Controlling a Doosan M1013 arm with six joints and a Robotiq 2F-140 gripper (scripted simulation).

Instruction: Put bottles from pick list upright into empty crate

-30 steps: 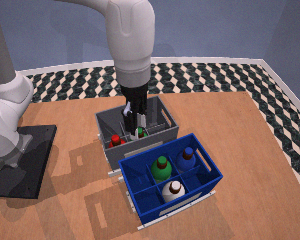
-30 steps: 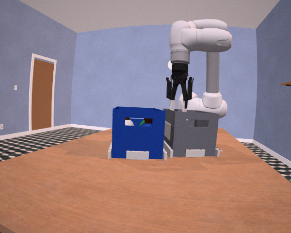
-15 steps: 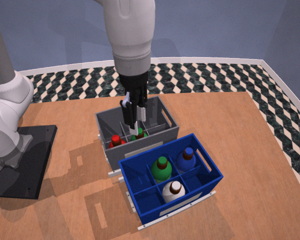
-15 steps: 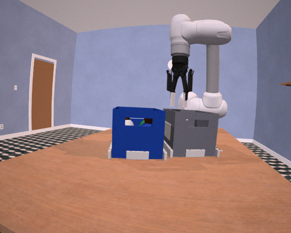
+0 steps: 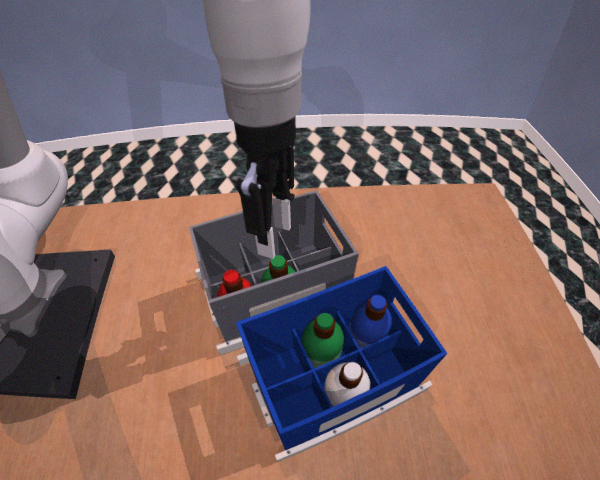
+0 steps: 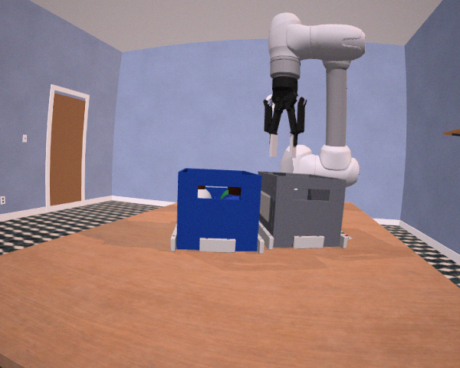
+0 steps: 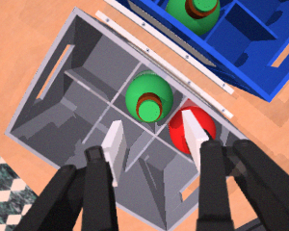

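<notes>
Now: hand 140 mm short of the white bottle, 190 mm to the left of it and 170 mm above it. Also, from my hand: green bottle (90 mm ahead, 110 mm to the right, 170 mm below); then red bottle (80 mm behind, 40 mm to the right, 170 mm below); then grey crate (20 mm behind, 40 mm to the left, 170 mm below).
</notes>
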